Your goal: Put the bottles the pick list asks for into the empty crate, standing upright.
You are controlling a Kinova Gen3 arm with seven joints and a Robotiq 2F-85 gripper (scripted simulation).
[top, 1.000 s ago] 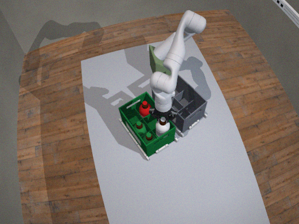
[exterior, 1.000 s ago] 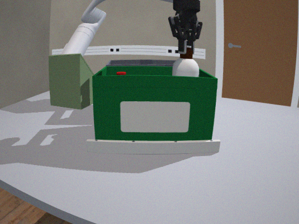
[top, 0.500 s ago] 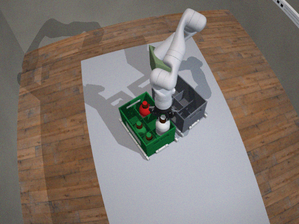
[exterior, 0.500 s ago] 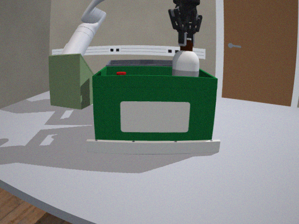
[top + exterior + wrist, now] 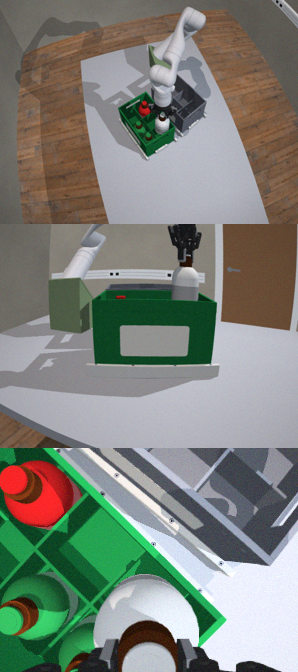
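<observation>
Right now my hand is 70 mm above the white-label bottle. Round my hand: grey crate 200 mm below, 170 mm behind, 130 mm to the left; green crate 200 mm below, 80 mm to the right, 60 mm behind; red-label bottle 190 mm below, 160 mm behind, 70 mm to the right.
</observation>
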